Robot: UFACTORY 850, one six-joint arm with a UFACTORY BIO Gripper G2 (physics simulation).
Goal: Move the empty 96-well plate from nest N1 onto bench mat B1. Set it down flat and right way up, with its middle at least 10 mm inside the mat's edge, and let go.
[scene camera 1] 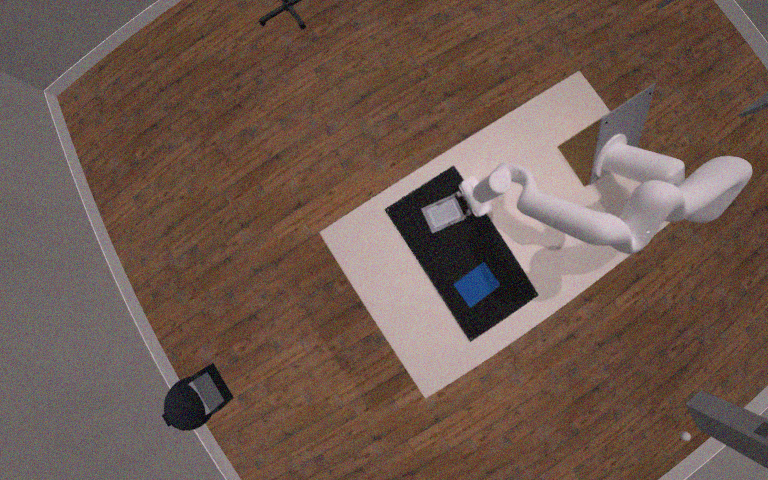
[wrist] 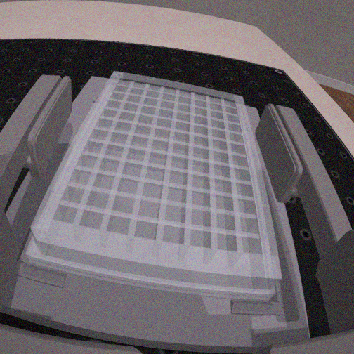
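Observation:
The clear 96-well plate (scene camera 1: pixel 444 212) (wrist: pixel 165 172) sits flat and upright in the grey nest N1 (wrist: pixel 125 312), on the upper part of the black board. My gripper (scene camera 1: pixel 465 204) (wrist: pixel 165 140) is open, with one finger pad on each side of the plate. In the wrist view a gap shows between each pad and the plate's long sides, and neither pad touches it. The blue bench mat B1 (scene camera 1: pixel 476 284) lies on the lower part of the black board, with no plate on it. The nest's far side is partly hidden by the plate.
The black perforated board (scene camera 1: pixel 453 249) (wrist: pixel 30 65) lies on the pale table (scene camera 1: pixel 385 283) (wrist: pixel 200 30). My arm reaches in from the right over the table, beside a grey upright panel (scene camera 1: pixel 640 116). A dark chair-like object (scene camera 1: pixel 186 404) stands far off at the lower left.

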